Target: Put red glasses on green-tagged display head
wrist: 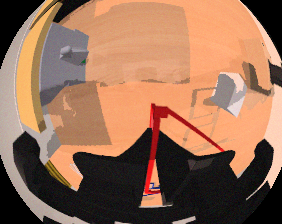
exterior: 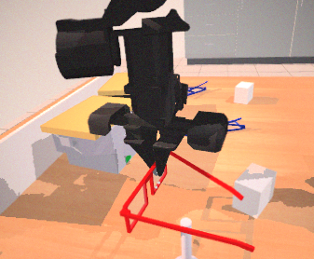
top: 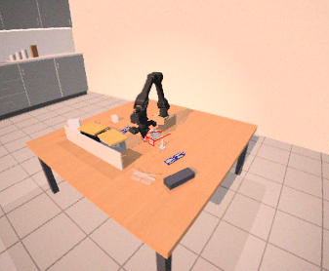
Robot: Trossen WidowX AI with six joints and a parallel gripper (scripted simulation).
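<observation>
My gripper tip is 70 mm past the thin white post, 100 mm to the right of it and 40 mm above it. Also, from my gripper tip: long white panel (280 mm ahead, 200 mm to the right, 10 mm below); then grey display head (140 mm ahead, 100 mm to the right); then dark case (110 mm ahead, 380 mm to the left, 40 mm below).
</observation>
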